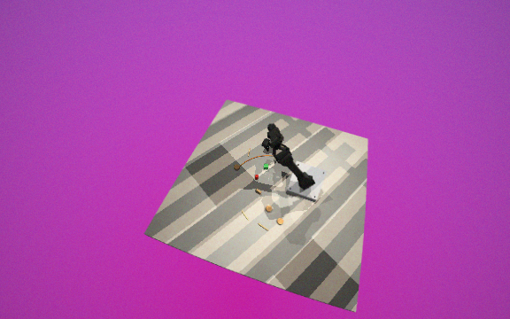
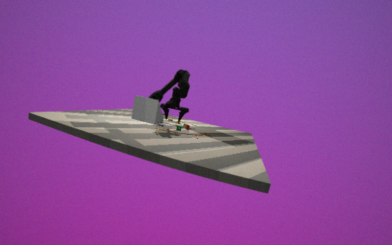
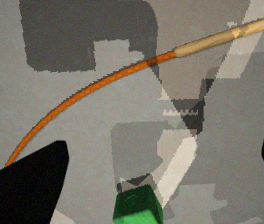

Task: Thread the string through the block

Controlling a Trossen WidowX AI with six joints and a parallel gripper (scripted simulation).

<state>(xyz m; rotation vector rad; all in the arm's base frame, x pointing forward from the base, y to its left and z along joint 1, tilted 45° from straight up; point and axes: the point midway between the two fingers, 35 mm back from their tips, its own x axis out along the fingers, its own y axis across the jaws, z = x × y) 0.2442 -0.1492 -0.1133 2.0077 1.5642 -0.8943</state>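
The thin wooden stick lies 4 cm behind my gripper tip, 3 cm to the right of it and 7 cm below it. Also, from my gripper tip: red object (8 cm ahead, 19 cm to the left, 5 cm below); green block (4 cm ahead, 9 cm to the left, 5 cm below); round wooden button (24 cm ahead, 14 cm to the left, 6 cm below).
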